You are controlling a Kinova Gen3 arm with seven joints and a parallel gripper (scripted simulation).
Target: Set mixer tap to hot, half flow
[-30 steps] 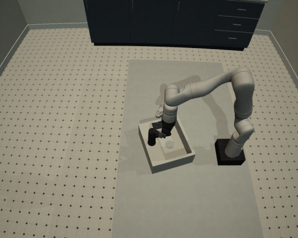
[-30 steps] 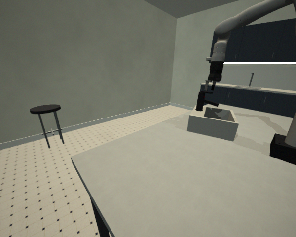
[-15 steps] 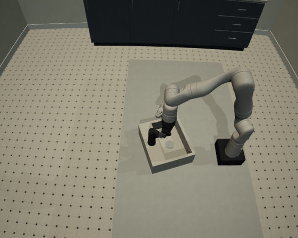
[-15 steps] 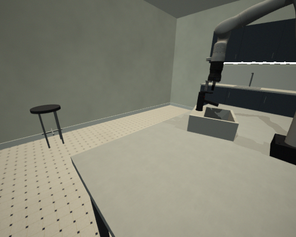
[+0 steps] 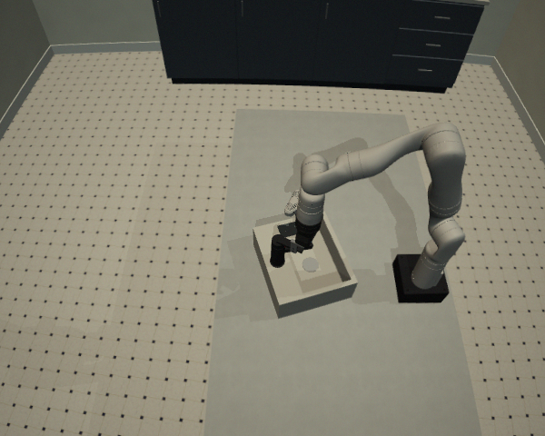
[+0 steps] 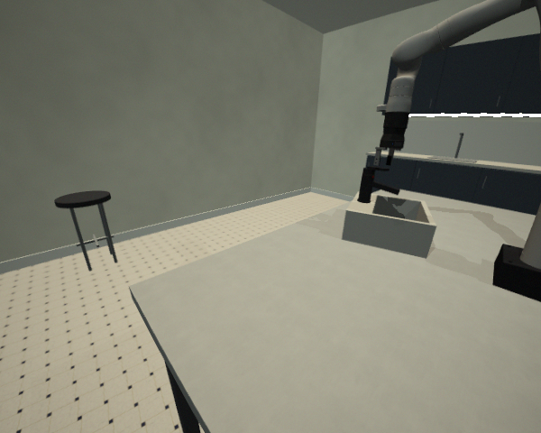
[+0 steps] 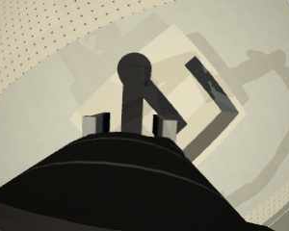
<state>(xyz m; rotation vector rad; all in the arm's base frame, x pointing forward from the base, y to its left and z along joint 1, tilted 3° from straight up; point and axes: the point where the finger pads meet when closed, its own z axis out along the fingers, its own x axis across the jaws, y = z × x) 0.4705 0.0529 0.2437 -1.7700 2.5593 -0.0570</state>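
Right now my hand is 20 mm short of the lever, 10 mm to the left of it and 30 mm above it. Round my hand: sink basin: 40 mm behind, 70 mm to the right, 260 mm below.
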